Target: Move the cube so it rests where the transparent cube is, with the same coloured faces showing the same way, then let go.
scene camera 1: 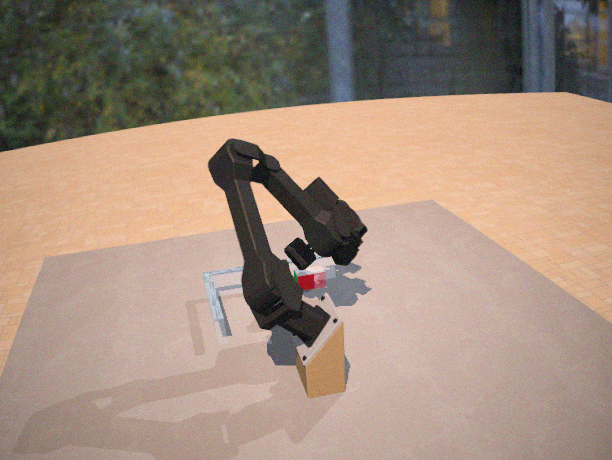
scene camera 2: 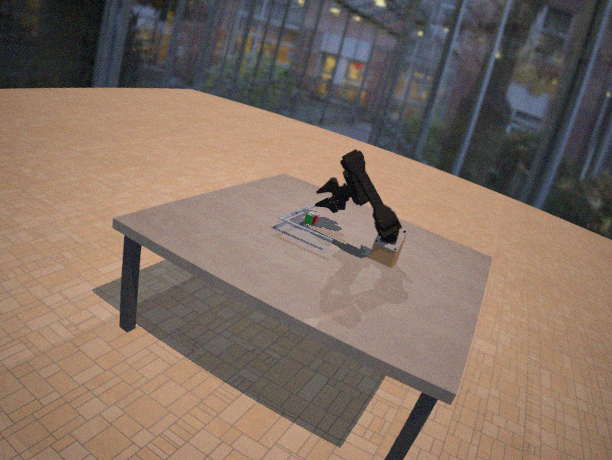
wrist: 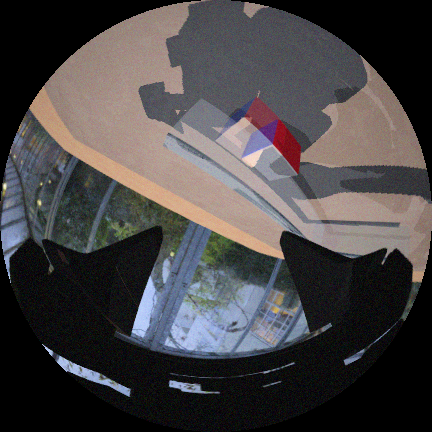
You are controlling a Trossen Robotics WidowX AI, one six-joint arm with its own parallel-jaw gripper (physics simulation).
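Pixels of known places: gripper, fingertip midpoint: (scene camera 1: pixel 306 242) (scene camera 2: pixel 315 198) (wrist: pixel 223 235); arm's base, origin of the base link: (scene camera 1: pixel 314 326) (scene camera 2: pixel 389 235).
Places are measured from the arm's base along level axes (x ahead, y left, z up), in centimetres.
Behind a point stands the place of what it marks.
The solid cube (scene camera 1: pixel 306 282) @(x 35.1, y -10.7, z -9.3 cm) (scene camera 2: pixel 311 218) @(x 36.1, y -8.8, z -8.5 cm) (wrist: pixel 288 146) @(x 35.1, y -10.8, z -9.0 cm) sits on the table. It shows a red face in all views and a green face in the scene views. The transparent cube (scene camera 1: pixel 321 279) @(x 34.8, y -14.3, z -9.2 cm) (wrist: pixel 257 111) @(x 34.8, y -14.7, z -9.2 cm) stands right beside it and appears to overlap it; it shows pale red, and blue in the wrist view. Their exact boundary is hard to tell. My gripper (scene camera 1: pixel 323 256) (scene camera 2: pixel 318 198) @(x 37.7, y -12.3, z -0.4 cm) (wrist: pixel 223 235) @(x 37.7, y -12.3, z -0.4 cm) is open and empty, above the table near the cubes and tilted outward. In the wrist view the cubes lie beyond the fingertips, up and to the right.
A pale, glassy angled bar frame (scene camera 1: pixel 214 300) @(x 27.7, y 12.5, z -5.3 cm) (scene camera 2: pixel 306 229) @(x 30.3, y 13.2, z -5.3 cm) (wrist: pixel 200 159) @(x 39.4, y -15.9, z -5.3 cm) runs around the far and one lateral side of the cubes, raised above the table (scene camera 1: pixel 450 375) @(x -10.7, y -22.1, z -11.3 cm) (scene camera 2: pixel 210 240) @(x 55.4, y 41.8, z -11.3 cm). My arm's wooden base block (scene camera 1: pixel 325 365) @(x -5.6, y 0.3, z -4.8 cm) (scene camera 2: pixel 385 256) @(x -1.4, y 3.2, z -7.7 cm) stands on the near side of the cubes in scene camera 1.
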